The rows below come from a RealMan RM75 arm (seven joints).
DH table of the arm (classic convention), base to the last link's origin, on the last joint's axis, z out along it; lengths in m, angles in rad. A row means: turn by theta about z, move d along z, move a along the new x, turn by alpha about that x. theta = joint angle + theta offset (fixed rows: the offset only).
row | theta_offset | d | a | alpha
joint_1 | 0 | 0.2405 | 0 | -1.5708
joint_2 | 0 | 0 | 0 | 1.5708
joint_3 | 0 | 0.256 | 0 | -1.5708
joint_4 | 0 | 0 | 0 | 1.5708
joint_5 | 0 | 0.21 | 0 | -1.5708
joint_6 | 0 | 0 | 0 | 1.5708
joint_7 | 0 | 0.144 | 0 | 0
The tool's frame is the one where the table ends.
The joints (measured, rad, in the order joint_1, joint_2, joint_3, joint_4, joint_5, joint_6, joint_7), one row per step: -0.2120, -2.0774, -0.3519, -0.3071, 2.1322, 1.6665, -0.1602; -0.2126, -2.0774, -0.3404, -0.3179, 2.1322, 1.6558, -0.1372; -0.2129, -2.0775, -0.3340, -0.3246, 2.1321, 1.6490, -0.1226; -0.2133, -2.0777, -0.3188, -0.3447, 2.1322, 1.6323, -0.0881; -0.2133, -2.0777, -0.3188, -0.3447, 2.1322, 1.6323, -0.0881; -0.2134, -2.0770, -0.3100, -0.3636, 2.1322, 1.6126, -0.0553; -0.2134, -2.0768, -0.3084, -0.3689, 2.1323, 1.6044, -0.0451; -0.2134, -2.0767, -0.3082, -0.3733, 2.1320, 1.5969, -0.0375; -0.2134, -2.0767, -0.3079, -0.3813, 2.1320, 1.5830, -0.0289
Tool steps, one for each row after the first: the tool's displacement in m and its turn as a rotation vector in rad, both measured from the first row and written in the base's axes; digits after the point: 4 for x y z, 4 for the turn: 0.0020, -0.0003, -0.0035, -0.0056, 0.0158, -0.0024; 0.0032, -0.0005, -0.0056, -0.0083, 0.0257, -0.0035; 0.0068, -0.0011, -0.0109, -0.0158, 0.0455, -0.0072; 0.0068, -0.0011, -0.0109, -0.0158, 0.0455, -0.0072; 0.0093, -0.0010, -0.0153, -0.0206, 0.0660, -0.0055; 0.0098, -0.0008, -0.0167, -0.0226, 0.0737, -0.0031; 0.0100, -0.0005, -0.0178, -0.0240, 0.0791, 0.0002; 0.0105, 0.0000, -0.0199, -0.0297, 0.0847, 0.0061
